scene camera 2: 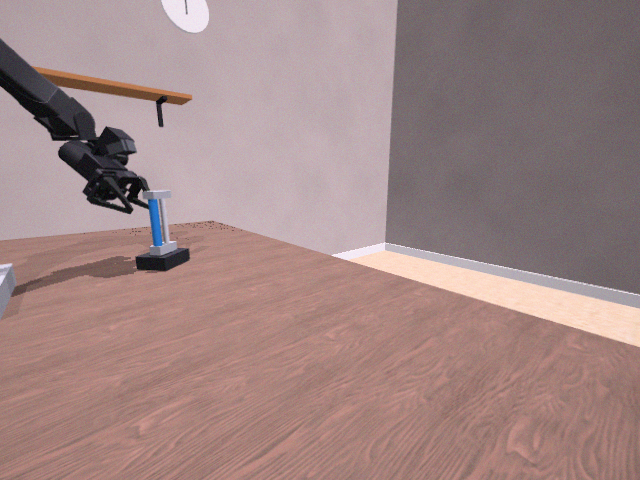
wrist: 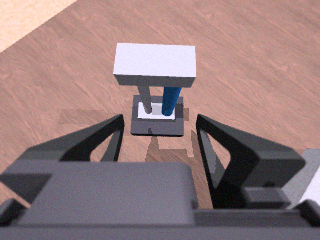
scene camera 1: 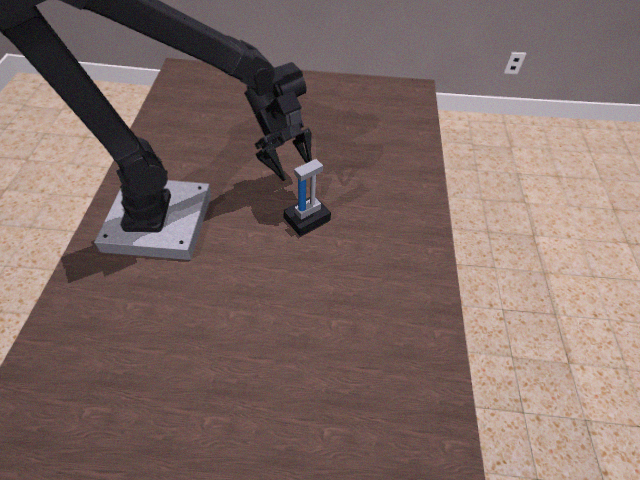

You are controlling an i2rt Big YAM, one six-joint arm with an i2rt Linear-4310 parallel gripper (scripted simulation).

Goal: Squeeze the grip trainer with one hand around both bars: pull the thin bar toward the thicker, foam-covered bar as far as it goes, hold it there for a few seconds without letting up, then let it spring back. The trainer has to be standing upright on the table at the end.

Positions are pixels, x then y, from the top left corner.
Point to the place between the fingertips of my gripper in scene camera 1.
At 297,173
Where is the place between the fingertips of my gripper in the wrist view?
At 160,119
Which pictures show the grip trainer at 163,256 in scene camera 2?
Scene camera 2, the wrist view and scene camera 1: all of them.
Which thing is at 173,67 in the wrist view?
A grip trainer.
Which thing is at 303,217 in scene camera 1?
A grip trainer.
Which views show my gripper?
Scene camera 2, the wrist view and scene camera 1: all of them.
